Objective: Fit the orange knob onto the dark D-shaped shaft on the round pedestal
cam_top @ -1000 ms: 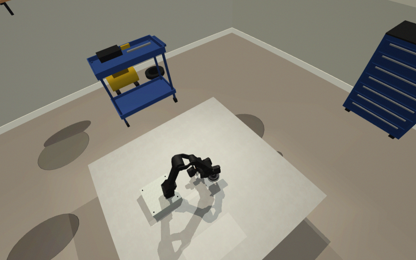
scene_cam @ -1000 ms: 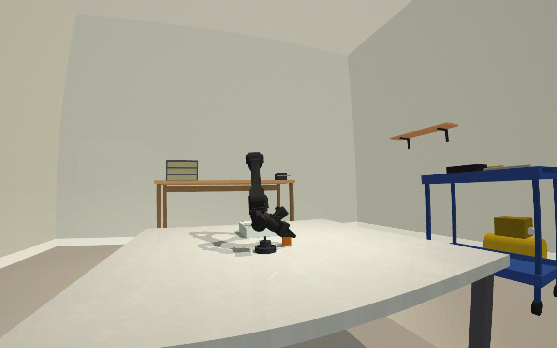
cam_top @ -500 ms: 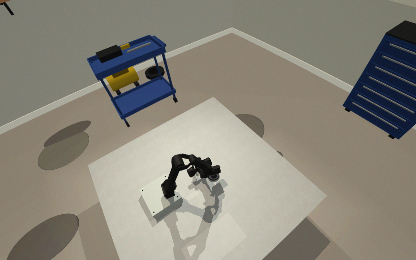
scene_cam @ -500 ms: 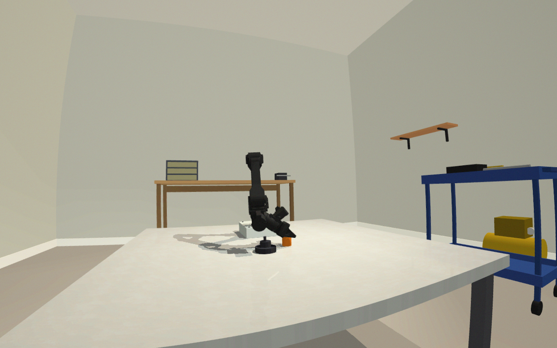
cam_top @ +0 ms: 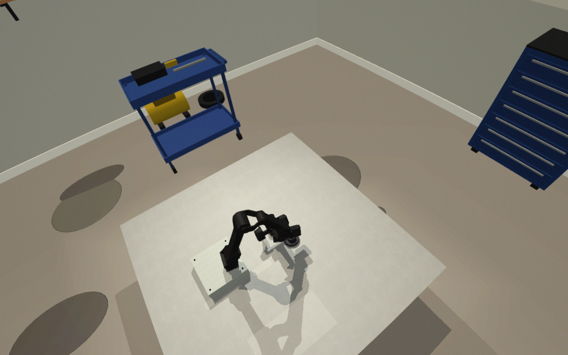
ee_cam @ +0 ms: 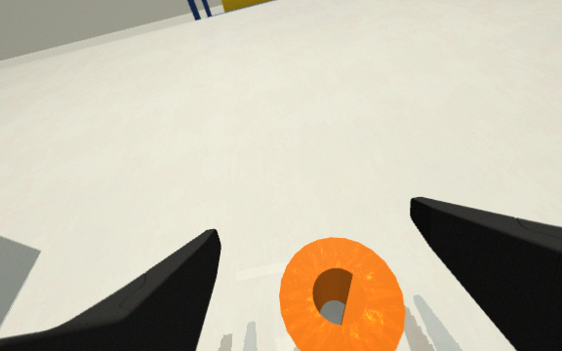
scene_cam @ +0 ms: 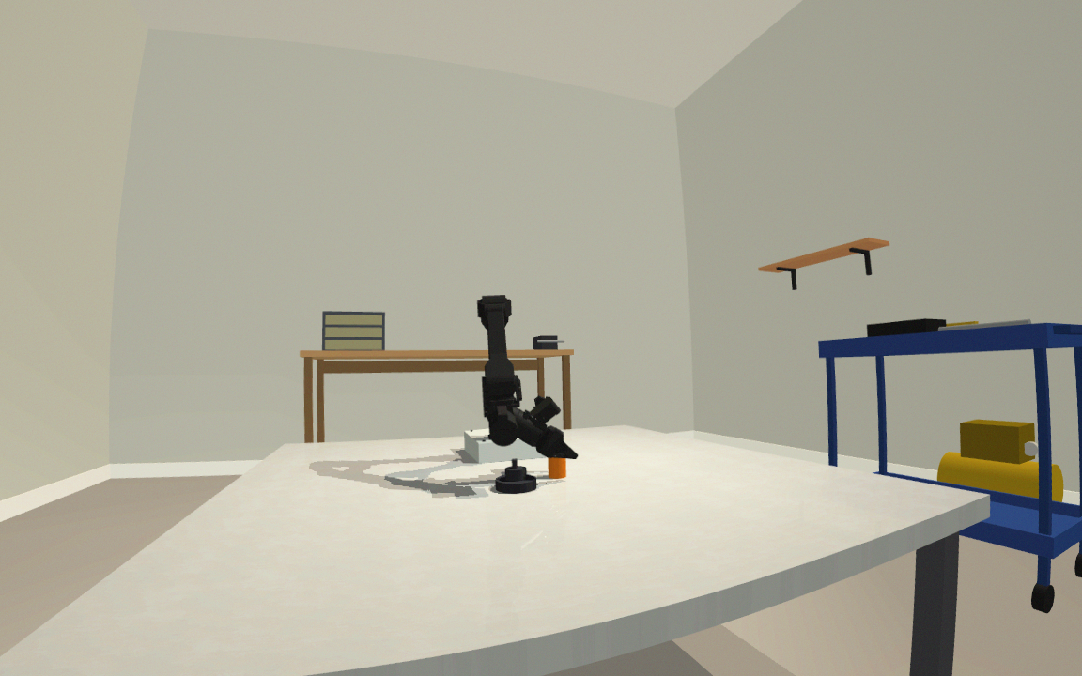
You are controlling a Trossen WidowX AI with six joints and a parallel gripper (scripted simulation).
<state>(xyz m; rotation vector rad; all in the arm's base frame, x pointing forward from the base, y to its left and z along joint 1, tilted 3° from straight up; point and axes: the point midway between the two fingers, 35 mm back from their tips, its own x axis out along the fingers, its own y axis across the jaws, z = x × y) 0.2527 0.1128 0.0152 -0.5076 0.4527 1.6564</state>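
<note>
My gripper tip is now 3 cm to the left of the orange knob, 2 cm above it and 1 cm short of it. Round my gripper tip: dark round pedestal: 13 cm to the right, 9 cm ahead, 2 cm below.
</note>
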